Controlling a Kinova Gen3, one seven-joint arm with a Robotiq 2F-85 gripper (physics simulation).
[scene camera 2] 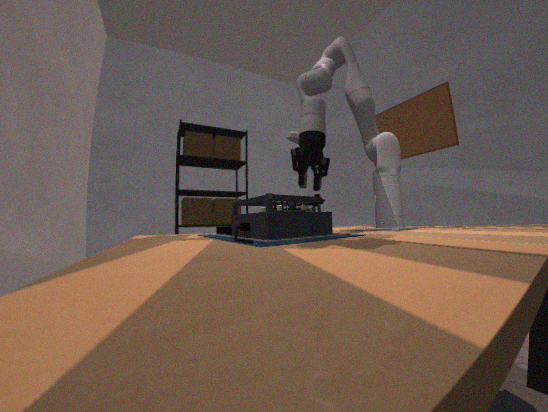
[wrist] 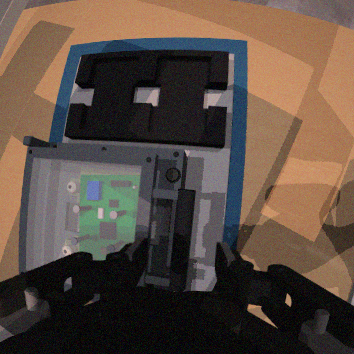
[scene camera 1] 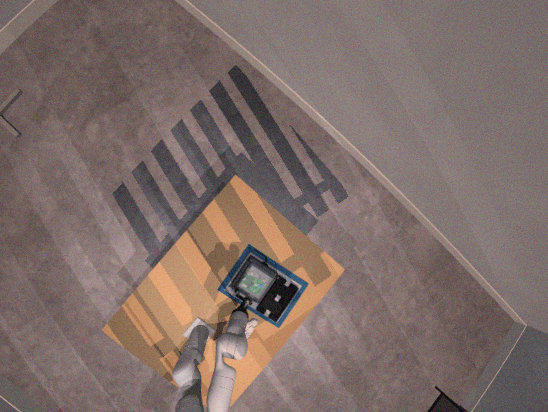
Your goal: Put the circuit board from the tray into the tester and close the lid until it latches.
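Pixels of known places: gripper, fingertip midpoint: (scene camera 2: 309,189) (wrist: 180,252) (scene camera 1: 243,303); arm's base, link origin: (scene camera 2: 389,227) (scene camera 1: 200,332).
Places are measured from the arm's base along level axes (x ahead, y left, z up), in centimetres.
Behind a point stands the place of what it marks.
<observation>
The green circuit board (scene camera 1: 252,283) {x 39.8, y -8.4, z 8.9 cm} (wrist: 120,200) lies in the grey tester (scene camera 2: 300,226) {x 42.1, y -0.8, z 2.1 cm} (wrist: 162,240) {x 32.8, y -8.1, z 5.2 cm}, under the lid's clear pane. The lid (scene camera 2: 290,200) {x 43.4, y -2.2, z 7.7 cm} (wrist: 90,152) {x 39.6, y -16.6, z 8.9 cm} lies about level over the board, with a narrow gap above the body at the side; whether it is latched I cannot tell. The black tray (scene camera 1: 270,306) {x 31.4, y -25.1, z 1.1 cm} (wrist: 120,120) {x 40.1, y -22.5, z 1.0 cm} beside the tester holds no board. My gripper (scene camera 1: 243,302) {x 30.2, y -8.8, z 12.0 cm} (scene camera 2: 310,186) {x 30.2, y -8.8, z 12.0 cm} (wrist: 180,252) {x 30.2, y -8.8, z 12.0 cm} is partly open and empty, pointing down above the tester's edge. In the wrist view, a black bar (wrist: 184,240) {x 30.2, y -9.1, z 9.0 cm} on that edge shows between the fingertips.
Tester and tray stand on a blue-bordered mat (scene camera 2: 260,244) {x 53.5, y 1.0, z -0.6 cm} (wrist: 240,150) {x 23.9, y -19.0, z -0.6 cm} on the wooden table (scene camera 2: 250,320) {x 69.4, y 24.3, z -0.8 cm}. The arm's base column (scene camera 2: 387,200) {x 4.1, y 1.4, z 9.0 cm} stands behind at the right. A shelf rack (scene camera 2: 177,180) with boxes and a brown wall board (scene camera 2: 425,122) are in the background.
</observation>
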